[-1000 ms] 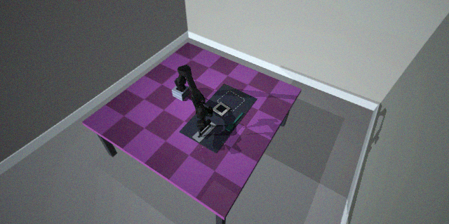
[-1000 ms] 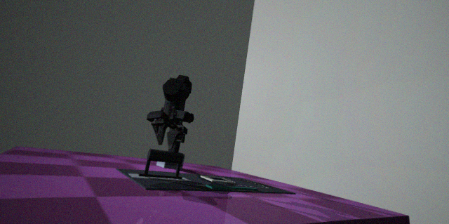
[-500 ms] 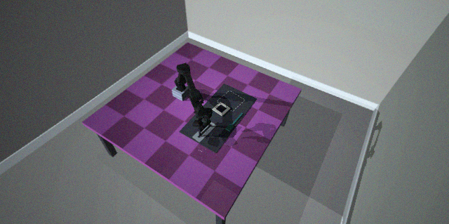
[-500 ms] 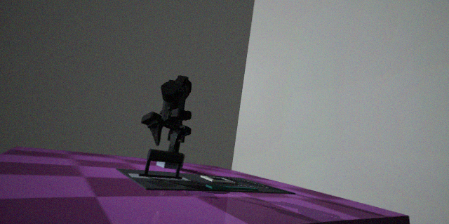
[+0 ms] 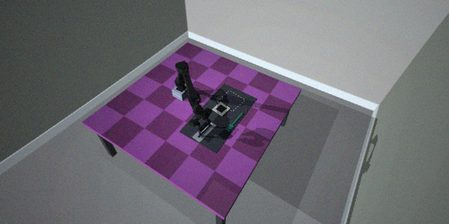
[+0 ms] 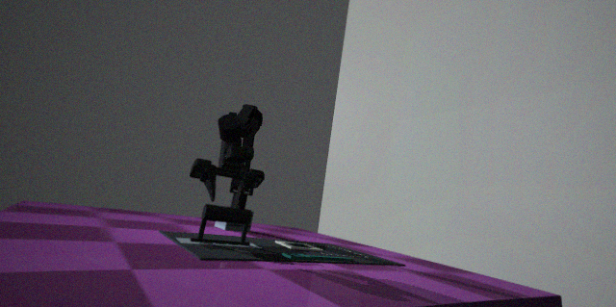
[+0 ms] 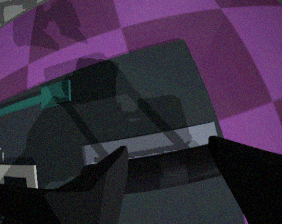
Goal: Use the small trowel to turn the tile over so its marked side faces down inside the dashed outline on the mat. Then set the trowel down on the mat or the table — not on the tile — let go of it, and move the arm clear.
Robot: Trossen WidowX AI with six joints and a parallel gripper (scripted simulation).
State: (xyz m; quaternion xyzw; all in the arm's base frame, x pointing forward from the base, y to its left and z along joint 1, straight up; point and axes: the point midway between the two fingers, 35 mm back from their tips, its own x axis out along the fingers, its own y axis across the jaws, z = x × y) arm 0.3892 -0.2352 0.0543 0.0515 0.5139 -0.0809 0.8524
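Right now my gripper tip is 20 mm past the trowel, 40 mm to the right of it and 60 mm above it. Also, from my gripper tip: tool-shaped bar (130 mm ahead, 200 mm to the left, 100 mm below); then dark mat (10 mm behind, 230 mm to the left, 120 mm below); then tile (30 mm behind, 280 mm to the left, 100 mm below).
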